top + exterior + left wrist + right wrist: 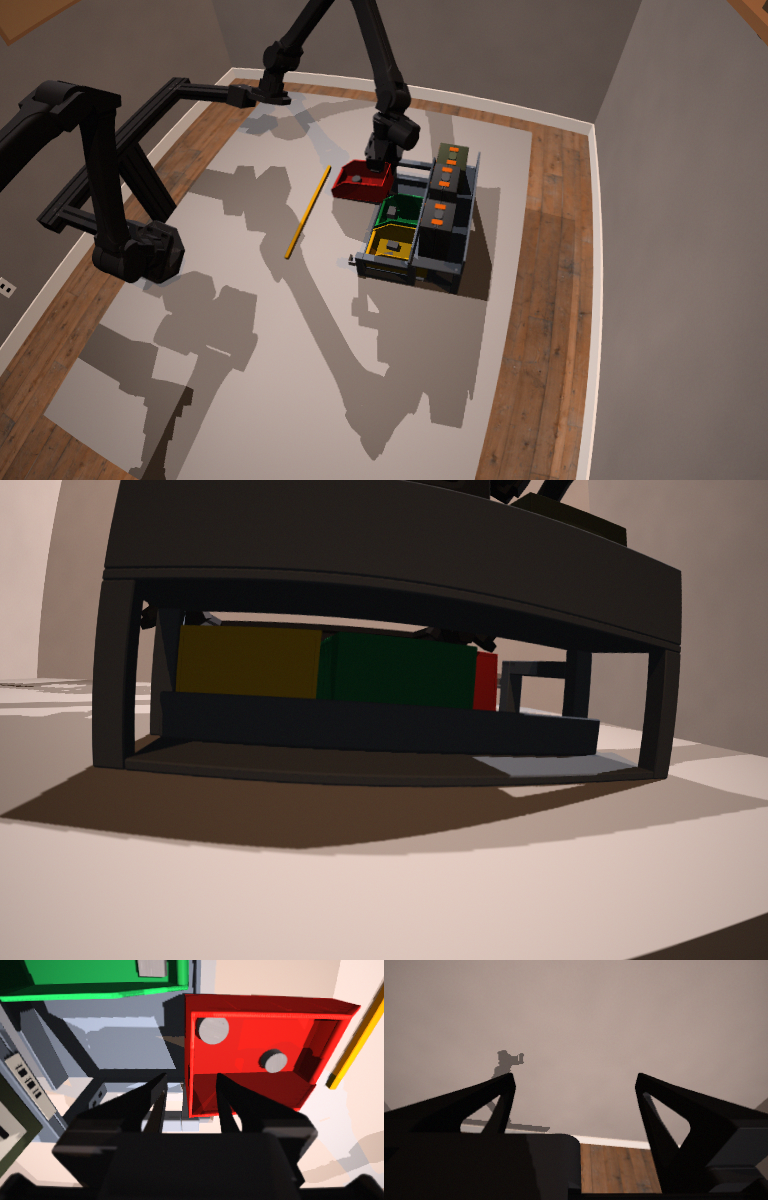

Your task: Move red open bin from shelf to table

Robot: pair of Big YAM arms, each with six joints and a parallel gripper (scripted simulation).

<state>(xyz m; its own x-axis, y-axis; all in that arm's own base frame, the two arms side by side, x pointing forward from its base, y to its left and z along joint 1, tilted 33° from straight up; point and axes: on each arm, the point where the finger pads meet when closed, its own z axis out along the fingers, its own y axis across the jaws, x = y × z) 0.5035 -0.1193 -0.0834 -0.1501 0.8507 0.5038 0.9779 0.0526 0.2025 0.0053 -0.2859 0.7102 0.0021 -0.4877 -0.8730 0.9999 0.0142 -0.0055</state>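
The red open bin lies 80 mm behind my left hand and 60 mm below it. Round my left hand: grey shelf (120 mm ahead, 100 mm to the right, 40 mm below); then green bin (100 mm to the right, 90 mm ahead, 60 mm below).
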